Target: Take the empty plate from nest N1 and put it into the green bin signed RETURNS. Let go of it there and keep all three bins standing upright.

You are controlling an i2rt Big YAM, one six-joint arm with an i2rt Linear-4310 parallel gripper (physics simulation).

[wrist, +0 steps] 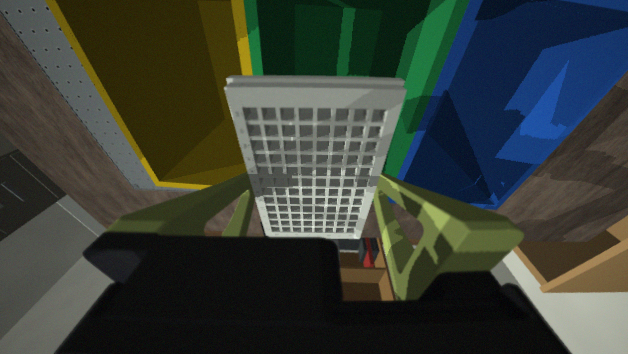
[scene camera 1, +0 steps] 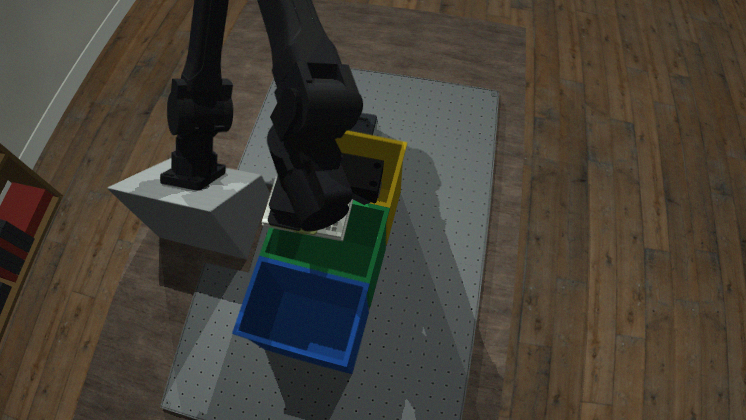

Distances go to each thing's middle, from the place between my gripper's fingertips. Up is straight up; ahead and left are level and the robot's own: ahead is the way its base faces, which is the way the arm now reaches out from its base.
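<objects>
Green bin [scene camera 1: 359,256]: my hand 20 mm to the left of it, 20 mm short of it, 130 mm above it. From my hand: blue bin [scene camera 1: 316,317], 150 mm to the right, 20 mm ahead, 130 mm below; yellow bin [scene camera 1: 391,151], 110 mm to the left, 30 mm ahead, 130 mm below; white gridded plate [wrist: 314,147], right at my hand.
</objects>
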